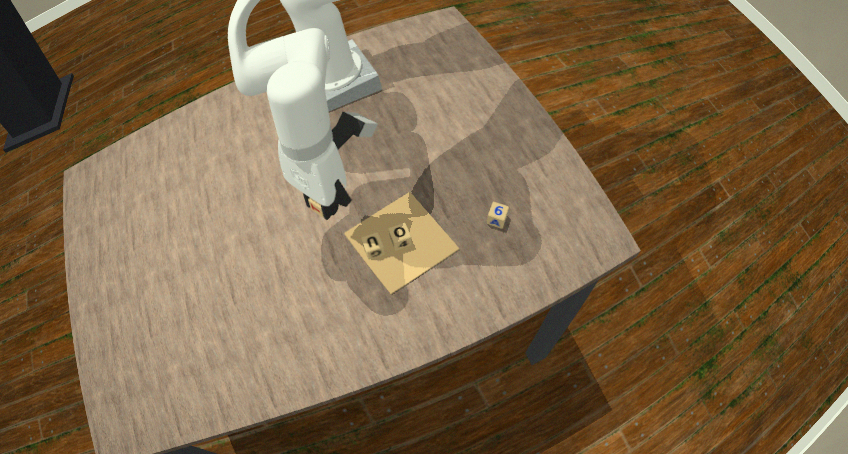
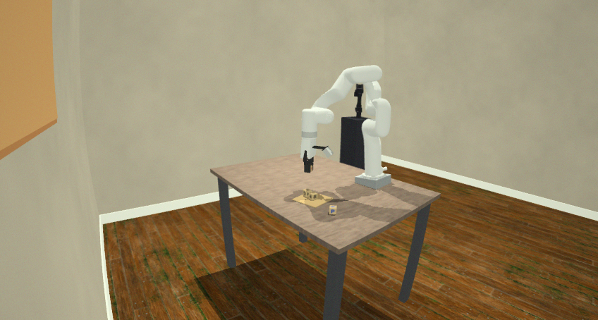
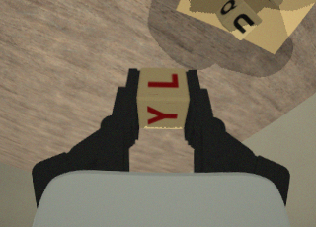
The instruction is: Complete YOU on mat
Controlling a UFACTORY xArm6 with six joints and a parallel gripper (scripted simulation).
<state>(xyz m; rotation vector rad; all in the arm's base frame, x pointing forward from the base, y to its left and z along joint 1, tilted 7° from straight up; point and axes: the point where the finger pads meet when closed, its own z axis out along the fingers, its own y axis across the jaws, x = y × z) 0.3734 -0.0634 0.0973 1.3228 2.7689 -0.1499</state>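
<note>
Right now my hand is 4 cm short of the tan mat, 11 cm to the right of it and 12 cm above it. The rest, counted from my hand: letter block 1 cm below.
</note>
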